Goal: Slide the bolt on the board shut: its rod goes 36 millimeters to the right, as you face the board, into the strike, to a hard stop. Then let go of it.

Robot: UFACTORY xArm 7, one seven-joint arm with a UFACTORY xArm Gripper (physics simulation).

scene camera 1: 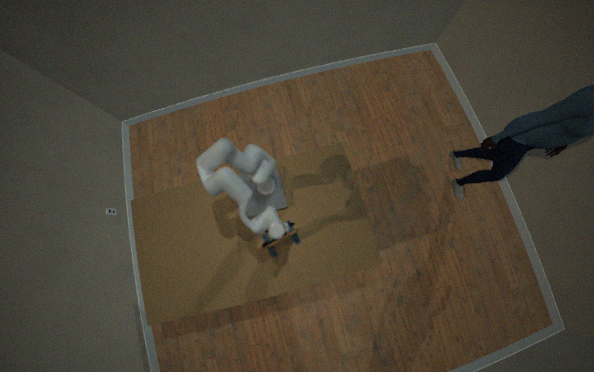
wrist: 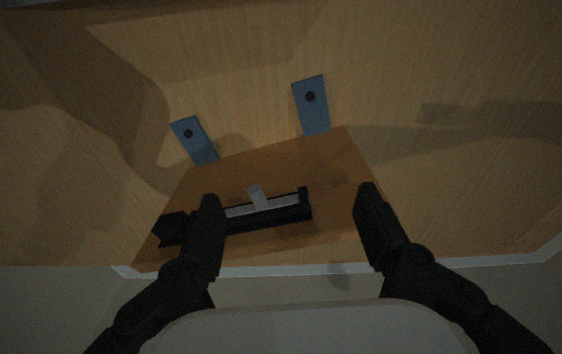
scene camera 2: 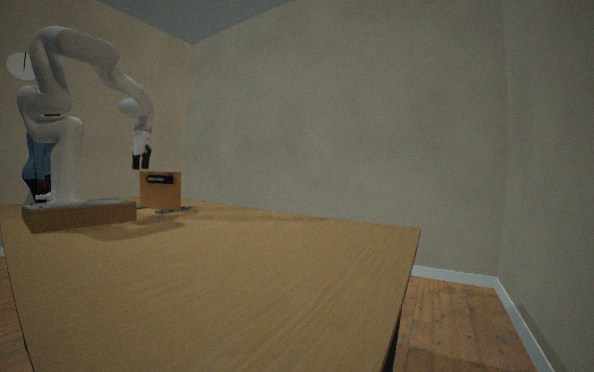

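Where they show: gripper, between the fingertips: [wrist: 288, 202] [scene camera 2: 140, 169]; arm's base, origin of its link: [scene camera 2: 67, 203].
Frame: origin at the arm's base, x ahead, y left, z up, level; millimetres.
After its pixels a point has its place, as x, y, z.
The upright orange-brown board [scene camera 1: 286, 238] [scene camera 2: 160, 196] @[365, -29, 6] [wrist: 330, 165] @[342, 81, 33] carries a black bolt housing [scene camera 2: 160, 179] @[355, -45, 85] [wrist: 270, 218] @[353, 13, 96]. In the wrist view, the silver rod [wrist: 287, 201] @[340, 30, 87] shows in the housing's slot, with a pale knob [wrist: 257, 196] @[327, 4, 91] sticking out. A black block, the strike [wrist: 169, 228] @[359, -90, 95], is at the left in that view; the left finger hides the stretch between it and the housing. My gripper [scene camera 2: 140, 167] @[297, 33, 130] [wrist: 288, 202] @[297, 33, 130] is open and empty above the board, fingers pointing down. In the wrist view, the knob appears between the fingers, nearer the left one.
Blue feet [wrist: 312, 107] @[303, 70, -48] [wrist: 195, 140] @[336, -103, -48] brace the board on the wooden table [scene camera 1: 200, 280] @[484, -620, -55] [scene camera 2: 250, 280] @[58, -826, -56]. The arm's base plate [scene camera 1: 280, 195] @[93, 75, -5] [scene camera 2: 80, 215] @[-9, -197, -18] is close to the board's bolt side. A person [scene camera 1: 505, 150] stands beyond the table.
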